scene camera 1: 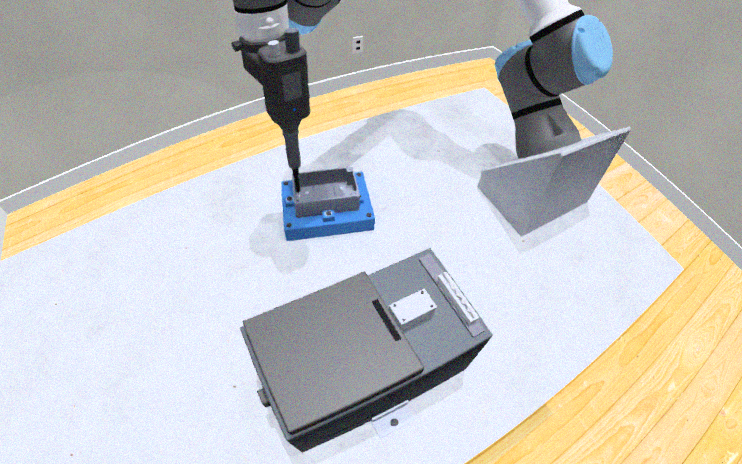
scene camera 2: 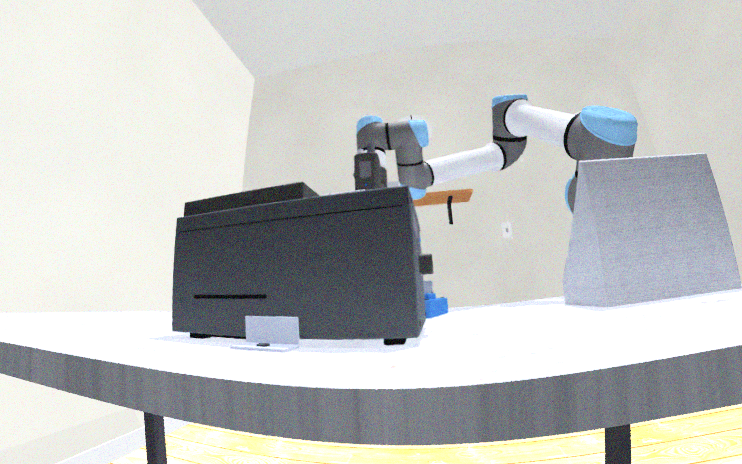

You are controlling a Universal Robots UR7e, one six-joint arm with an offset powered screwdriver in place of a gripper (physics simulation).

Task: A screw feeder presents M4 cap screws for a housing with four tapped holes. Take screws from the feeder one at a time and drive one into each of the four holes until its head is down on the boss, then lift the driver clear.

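My screwdriver points down, with its bit tip at the front left corner boss of the grey housing. The bit hides that corner, so I cannot tell whether a screw is under the tip or how far down it sits. The housing stands in a blue fixture. The dark screw feeder stands in front of the fixture, with a white slotted rail on its top. In scene camera 2 the driver body shows above the feeder, which hides the bit.
A slanted grey panel stands at the right, before the arm's base. A white block with small holes sits on the feeder's top. A small bracket stands against the feeder's near side.
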